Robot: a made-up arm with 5 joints. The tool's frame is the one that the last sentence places.
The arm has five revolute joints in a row. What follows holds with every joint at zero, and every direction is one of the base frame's.
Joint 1 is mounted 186.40 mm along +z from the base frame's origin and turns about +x.
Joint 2 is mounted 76.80 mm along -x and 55.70 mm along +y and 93.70 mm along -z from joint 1 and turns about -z.
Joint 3 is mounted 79.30 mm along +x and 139.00 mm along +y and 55.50 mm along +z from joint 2 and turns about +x.
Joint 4 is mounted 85.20 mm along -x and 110.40 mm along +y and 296.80 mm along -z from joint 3 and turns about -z.
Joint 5 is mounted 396.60 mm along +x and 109.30 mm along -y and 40.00 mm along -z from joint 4 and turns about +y.
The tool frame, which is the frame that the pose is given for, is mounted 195.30 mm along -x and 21.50 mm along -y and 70.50 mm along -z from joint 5; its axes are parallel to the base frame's.
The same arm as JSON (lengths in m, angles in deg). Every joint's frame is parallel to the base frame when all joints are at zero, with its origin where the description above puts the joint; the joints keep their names.
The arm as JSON. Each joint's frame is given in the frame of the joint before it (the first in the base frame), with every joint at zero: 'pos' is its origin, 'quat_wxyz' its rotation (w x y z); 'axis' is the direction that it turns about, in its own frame. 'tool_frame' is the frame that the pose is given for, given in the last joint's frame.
{"length_unit": "m", "angle_unit": "deg", "joints": [
  {"joint": "joint 1", "pos": [0.0, 0.0, 0.1864], "quat_wxyz": [1.0, 0.0, 0.0, 0.0], "axis": [1.0, 0.0, 0.0]},
  {"joint": "joint 2", "pos": [-0.0768, 0.0557, -0.0937], "quat_wxyz": [1.0, 0.0, 0.0, 0.0], "axis": [0.0, 0.0, -1.0]},
  {"joint": "joint 3", "pos": [0.0793, 0.139, 0.0555], "quat_wxyz": [1.0, 0.0, 0.0, 0.0], "axis": [1.0, 0.0, 0.0]},
  {"joint": "joint 4", "pos": [-0.0852, 0.1104, -0.2968], "quat_wxyz": [1.0, 0.0, 0.0, 0.0], "axis": [0.0, 0.0, -1.0]},
  {"joint": "joint 5", "pos": [0.3966, -0.1093, -0.04], "quat_wxyz": [1.0, 0.0, 0.0, 0.0], "axis": [0.0, 1.0, 0.0]}
], "tool_frame": {"pos": [-0.1953, -0.0215, -0.0705], "quat_wxyz": [1.0, 0.0, 0.0, 0.0]}}

